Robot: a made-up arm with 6 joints. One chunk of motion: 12 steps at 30 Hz.
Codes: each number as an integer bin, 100 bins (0 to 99) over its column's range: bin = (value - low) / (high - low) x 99, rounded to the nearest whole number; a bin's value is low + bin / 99 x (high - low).
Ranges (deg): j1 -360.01..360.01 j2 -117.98..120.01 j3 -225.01..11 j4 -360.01..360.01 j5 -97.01..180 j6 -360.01..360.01
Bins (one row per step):
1: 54 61 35 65 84 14
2: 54 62 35 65 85 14
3: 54 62 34 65 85 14
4: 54 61 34 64 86 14
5: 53 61 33 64 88 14
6: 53 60 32 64 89 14
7: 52 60 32 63 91 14
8: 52 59 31 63 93 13
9: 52 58 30 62 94 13
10: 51 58 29 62 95 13
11: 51 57 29 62 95 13
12: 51 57 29 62 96 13
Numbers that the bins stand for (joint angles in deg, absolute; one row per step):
1: 32.73 28.66 -141.57 112.73 138.03 -258.19
2: 32.73 31.06 -141.57 112.73 140.83 -258.19
3: 32.73 31.06 -143.96 112.73 140.83 -258.19
4: 32.73 28.66 -143.96 105.46 143.62 -258.19
5: 25.46 28.66 -146.34 105.46 149.22 -258.19
6: 25.46 26.26 -148.72 105.46 152.02 -258.19
7: 18.18 26.26 -148.72 98.18 157.62 -258.19
8: 18.18 23.85 -151.11 98.18 163.21 -265.46
9: 18.18 21.45 -153.49 90.91 166.01 -265.46
10: 10.91 21.45 -155.88 90.91 168.81 -265.46
11: 10.91 19.04 -155.88 90.91 168.81 -265.46
12: 10.91 19.04 -155.88 90.91 171.61 -265.46

